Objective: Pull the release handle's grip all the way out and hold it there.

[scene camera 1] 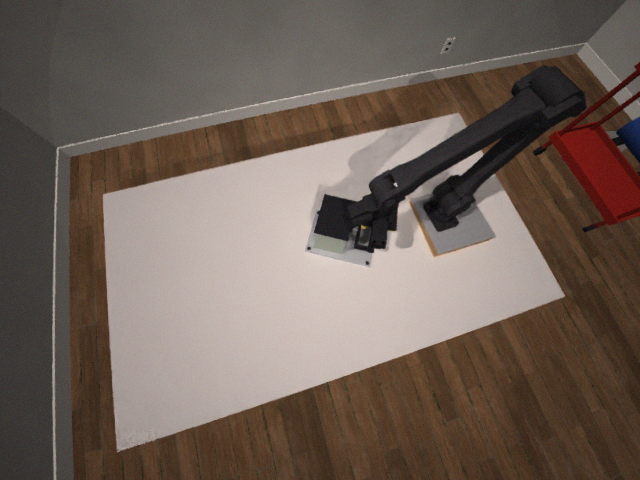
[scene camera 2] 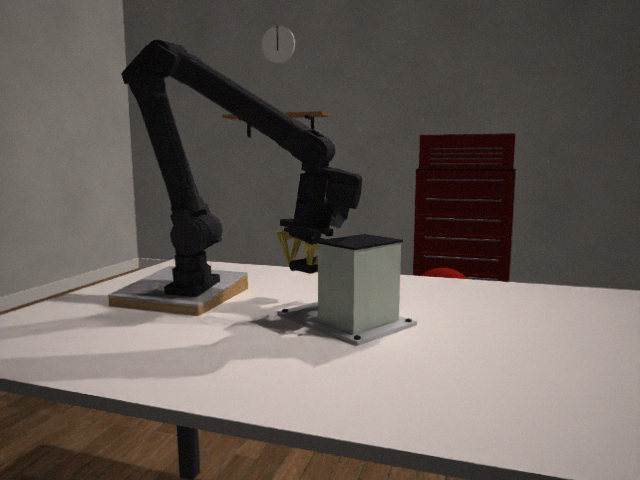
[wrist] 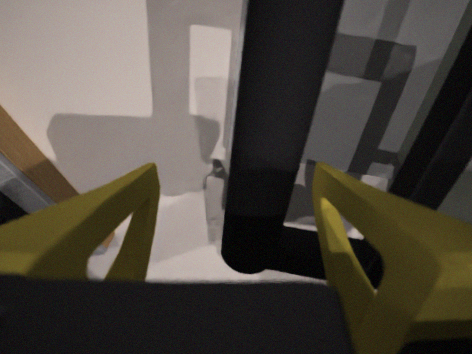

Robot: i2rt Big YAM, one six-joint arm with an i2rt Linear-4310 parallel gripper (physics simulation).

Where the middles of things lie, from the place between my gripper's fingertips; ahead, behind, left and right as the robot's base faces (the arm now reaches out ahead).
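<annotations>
From the grey bolted plate (scene camera 2: 307, 315), my gripper is 90 mm above it at the moment, and it's also 30 mm to the left of the plate and 110 mm short of it.
</annotations>
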